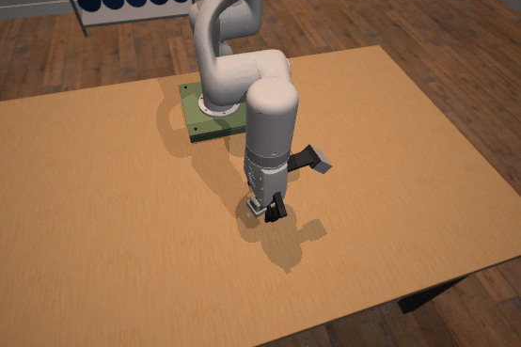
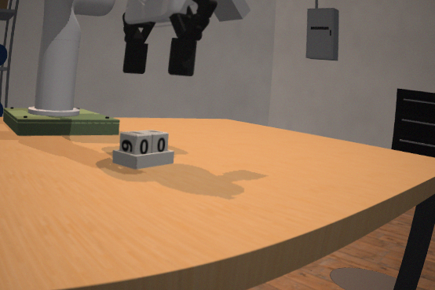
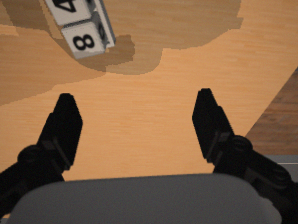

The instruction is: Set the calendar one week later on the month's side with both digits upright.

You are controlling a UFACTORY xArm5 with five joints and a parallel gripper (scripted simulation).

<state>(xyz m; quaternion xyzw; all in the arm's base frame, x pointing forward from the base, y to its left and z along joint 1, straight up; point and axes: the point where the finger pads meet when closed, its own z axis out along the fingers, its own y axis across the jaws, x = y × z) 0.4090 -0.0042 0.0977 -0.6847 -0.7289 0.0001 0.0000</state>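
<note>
Right now my hand is 50 mm past the digit cube, 10 mm to the right of it and 100 mm above it. Also, from my hand: tray: 60 mm behind, 30 mm to the left, 120 mm below.
</note>
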